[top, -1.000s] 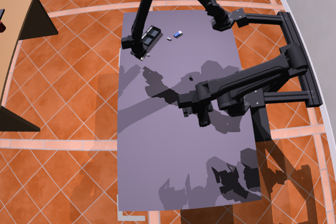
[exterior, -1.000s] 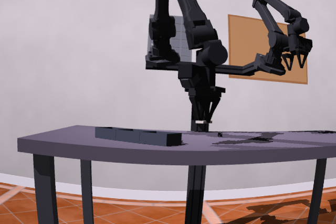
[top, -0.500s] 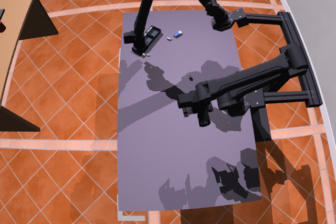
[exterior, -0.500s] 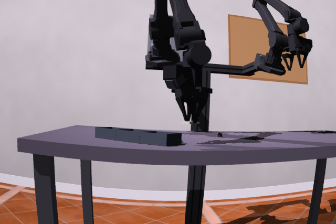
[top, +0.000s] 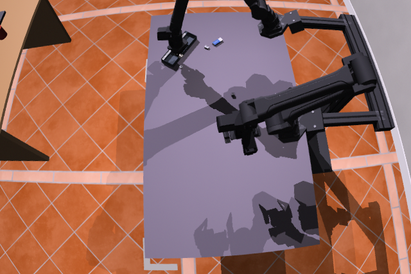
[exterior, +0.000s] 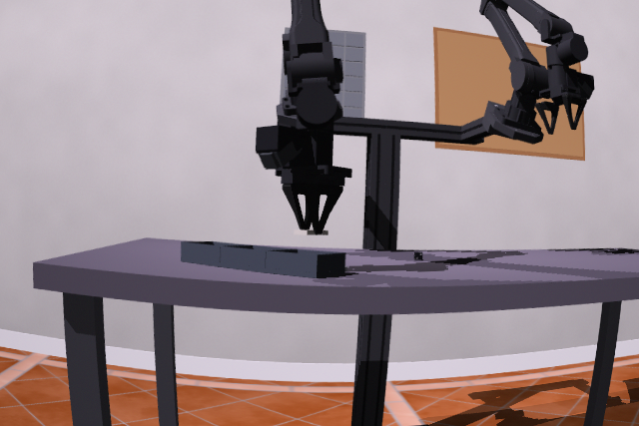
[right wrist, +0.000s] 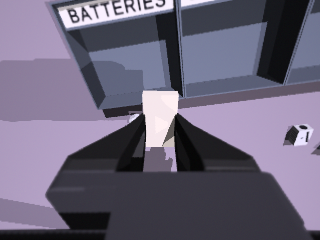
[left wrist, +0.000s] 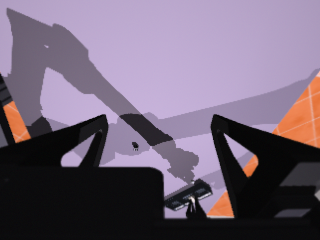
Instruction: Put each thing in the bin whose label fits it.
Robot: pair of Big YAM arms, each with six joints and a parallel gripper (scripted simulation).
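Now: the bin row 8 cm to the right of my right hand and 5 cm below it. Round my right hand: white card 1 cm below.
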